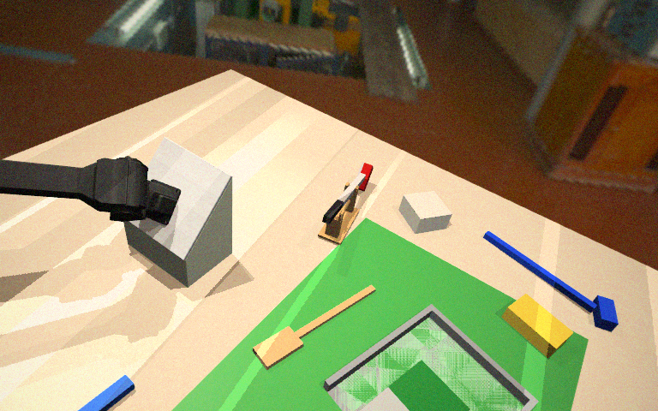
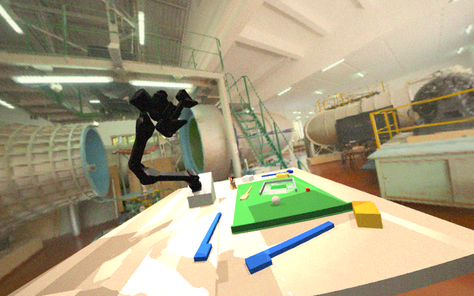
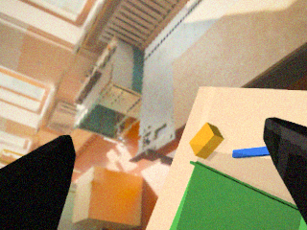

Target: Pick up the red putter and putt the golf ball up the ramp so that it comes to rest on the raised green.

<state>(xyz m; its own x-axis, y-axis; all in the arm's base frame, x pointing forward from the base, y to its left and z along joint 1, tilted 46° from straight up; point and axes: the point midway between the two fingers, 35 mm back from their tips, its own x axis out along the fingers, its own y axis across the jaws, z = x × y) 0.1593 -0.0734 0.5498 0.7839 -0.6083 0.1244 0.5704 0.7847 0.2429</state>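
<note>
Right now my gripper tip is 72 cm to the right of the tan stand, 42 cm above it and 9 cm short of it. Round my gripper tip: white golf ball 43 cm below, 28 cm ahead, 20 cm to the left; green mat 46 cm below, 38 cm to the left, 33 cm ahead; small red marker 49 cm ahead, 45 cm below, 27 cm to the left.
</note>
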